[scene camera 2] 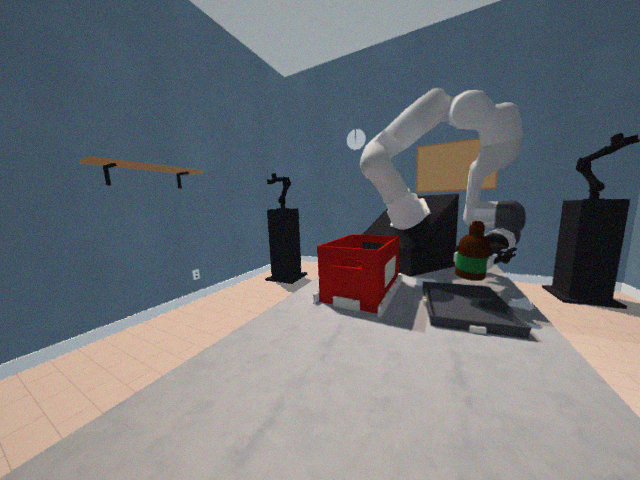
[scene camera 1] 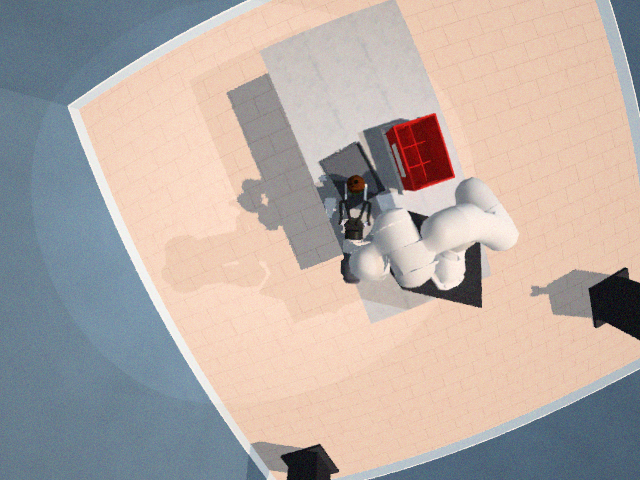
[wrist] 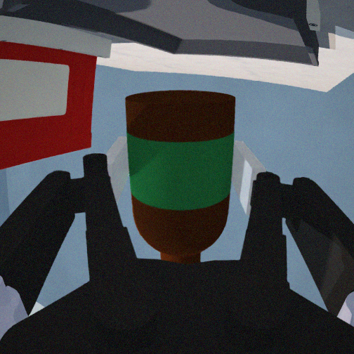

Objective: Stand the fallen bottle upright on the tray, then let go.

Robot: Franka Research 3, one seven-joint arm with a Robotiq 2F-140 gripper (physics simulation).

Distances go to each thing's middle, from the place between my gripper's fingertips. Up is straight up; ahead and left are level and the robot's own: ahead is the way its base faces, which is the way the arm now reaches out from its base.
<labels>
The brown bottle (scene camera 2: 474, 248) lies 3 cm above my hand.
</labels>
